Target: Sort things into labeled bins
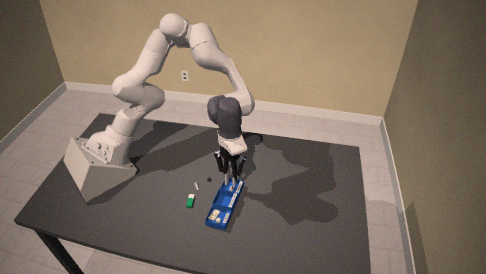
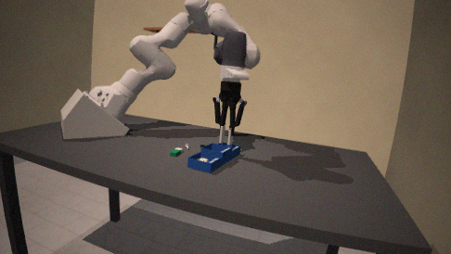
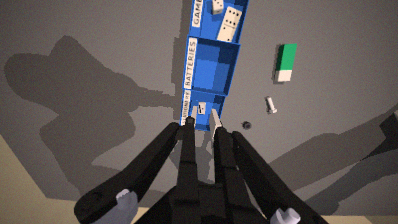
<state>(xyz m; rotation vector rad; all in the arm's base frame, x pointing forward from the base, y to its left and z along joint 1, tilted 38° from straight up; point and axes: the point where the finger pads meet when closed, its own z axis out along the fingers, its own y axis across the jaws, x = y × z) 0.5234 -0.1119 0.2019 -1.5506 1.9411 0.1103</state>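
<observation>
My hand is 16 cm past the eraser, 10 cm to the left of it and 7 cm above it. Round my hand: white domino (3 cm behind, 15 cm to the right, 6 cm below); dark round thing (11 cm behind, 4 cm to the left, 7 cm below); pale grey piece (6 cm below).
</observation>
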